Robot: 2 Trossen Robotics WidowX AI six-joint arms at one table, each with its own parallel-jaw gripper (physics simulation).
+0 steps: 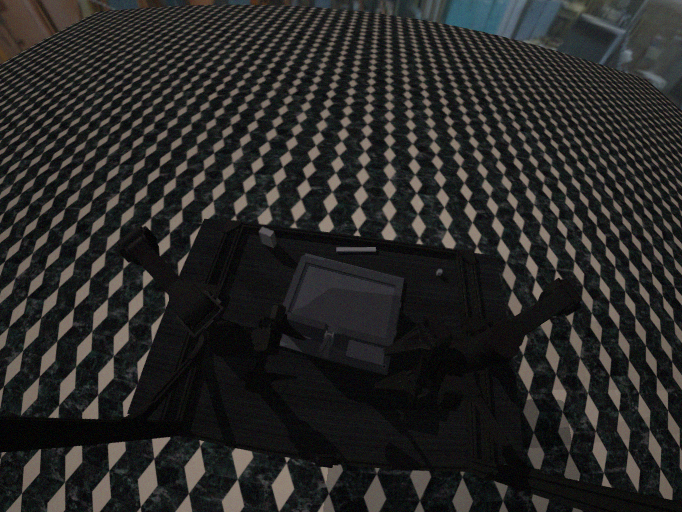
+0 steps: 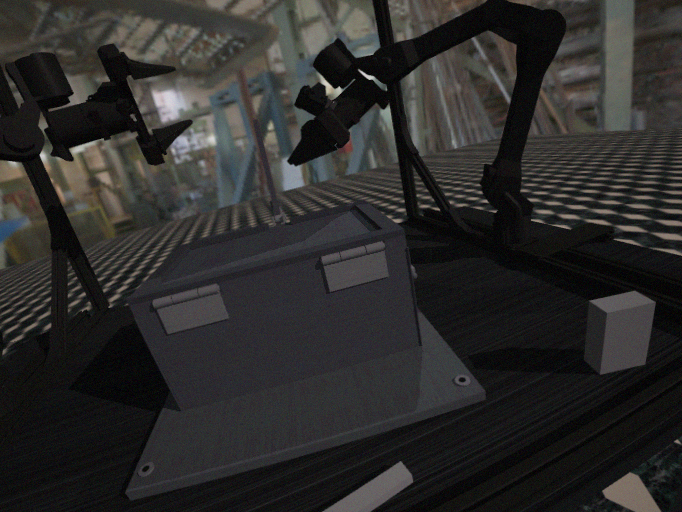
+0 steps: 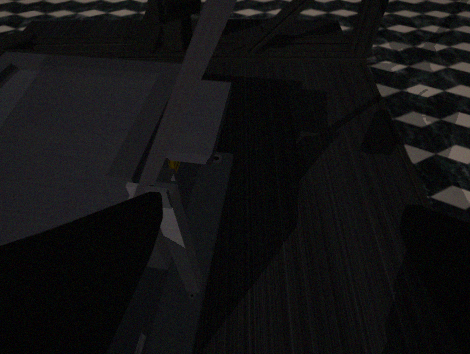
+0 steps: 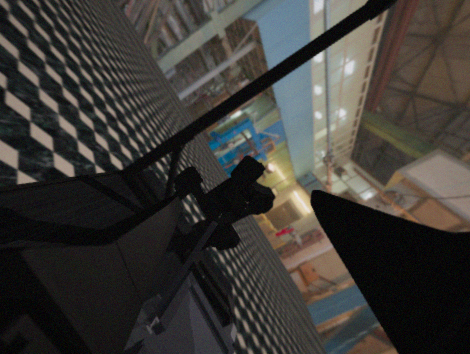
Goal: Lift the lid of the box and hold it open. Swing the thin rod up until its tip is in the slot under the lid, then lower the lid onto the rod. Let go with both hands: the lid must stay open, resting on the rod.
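Seen in the pictures: left gripper, fingertip midpoint: [image 1: 301,358] [image 2: 291,163] [image 3: 280,210] [image 4: 175,234]; right gripper, fingertip midpoint: [image 1: 379,370] [image 2: 184,96] [image 4: 244,199]; left arm's base, origin of the base link: [image 2: 513,240] [image 4: 185,242]; right arm's base, origin of the base link: [image 2: 0,411] [image 3: 179,44].
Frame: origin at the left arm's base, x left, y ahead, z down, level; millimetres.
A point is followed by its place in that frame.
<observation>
The grey box [image 2: 288,325] @(y 466, x 154, z -71 mm) [image 1: 339,350] @(y 464, x -56, z 7 mm) stands on its flat base plate [image 2: 314,422] @(y 471, x 228, z 7 mm). Its lid [image 2: 288,239] @(y 431, x 58, z -144 mm) [image 1: 344,300] @(y 457, x 51, z -144 mm) [image 3: 93,123] @(y 514, x 4, z -144 mm) lies low on the box, and I cannot tell if there is a gap under it. The thin rod [image 3: 198,63] @(y 416, x -108, z -261 mm) [image 4: 188,260] @(y 425, x -108, z -258 mm) rises from its pivot at the box's front and leans along the lid's edge. My left gripper [image 2: 300,127] [image 4: 175,234] @(y 373, x -137, z -231 mm) is open and empty, hanging above the lid's front corner near the rod. My right gripper [image 2: 182,96] @(y 523, x -168, z -385 mm) is open and empty, high and clear of the box's other end.
The box sits on a dark mat [image 1: 339,432] @(y 492, x -294, z 19 mm) on a checkered table. A white strip [image 2: 369,490] @(y 446, x 319, z 9 mm) [image 1: 355,249] @(y 480, x 324, z 9 mm) and a small white block [image 1: 267,236] @(y 160, x 294, z -50 mm) [image 2: 590,335] @(y 175, x 296, z -18 mm) lie on the mat behind the box. A black stand pole [image 2: 395,127] @(y 37, x -367, z -250 mm) rises beside the left arm.
</observation>
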